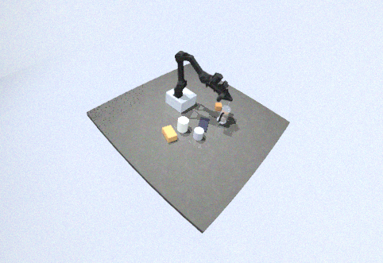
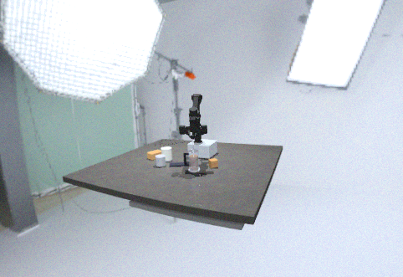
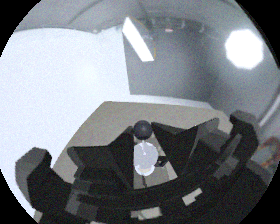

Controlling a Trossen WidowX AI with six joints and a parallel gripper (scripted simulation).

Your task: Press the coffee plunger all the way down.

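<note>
My gripper tip is 12 cm above the coffee press, 2 cm to the left of it and 2 cm past it.
</note>
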